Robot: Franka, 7 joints.
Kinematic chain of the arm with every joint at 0, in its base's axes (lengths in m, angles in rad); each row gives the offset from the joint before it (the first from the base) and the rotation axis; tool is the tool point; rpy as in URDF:
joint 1: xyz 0 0 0.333 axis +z
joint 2: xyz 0 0 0 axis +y
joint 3: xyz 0 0 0.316 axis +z
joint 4: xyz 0.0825 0 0 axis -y
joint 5: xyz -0.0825 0 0.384 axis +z
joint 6: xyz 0 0 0 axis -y
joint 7: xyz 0.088 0 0 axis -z
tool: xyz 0 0 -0.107 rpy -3.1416 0 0
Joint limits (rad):
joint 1: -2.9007..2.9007
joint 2: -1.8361..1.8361
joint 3: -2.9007..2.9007
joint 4: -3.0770..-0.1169
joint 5: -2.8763..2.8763
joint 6: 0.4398..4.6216
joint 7: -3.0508..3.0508
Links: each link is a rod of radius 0.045 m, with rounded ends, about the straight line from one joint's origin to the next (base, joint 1, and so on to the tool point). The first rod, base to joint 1, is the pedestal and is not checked.
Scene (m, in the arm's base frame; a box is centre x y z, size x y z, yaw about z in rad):
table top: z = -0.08
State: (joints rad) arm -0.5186 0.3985 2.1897 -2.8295 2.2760 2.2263 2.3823
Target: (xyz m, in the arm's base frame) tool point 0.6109 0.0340 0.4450
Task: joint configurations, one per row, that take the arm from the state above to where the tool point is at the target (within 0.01 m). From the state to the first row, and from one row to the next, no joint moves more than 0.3 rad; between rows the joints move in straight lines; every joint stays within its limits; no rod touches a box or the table.
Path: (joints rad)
1: -0.7645 0.4699 1.9346 -2.5621 2.2995 2.2233 2.3823
2: -1.0104 0.5413 1.6796 -2.2948 2.3231 2.2202 2.3823
3: -1.2563 0.6126 1.4245 -2.0274 2.3466 2.2172 2.3823

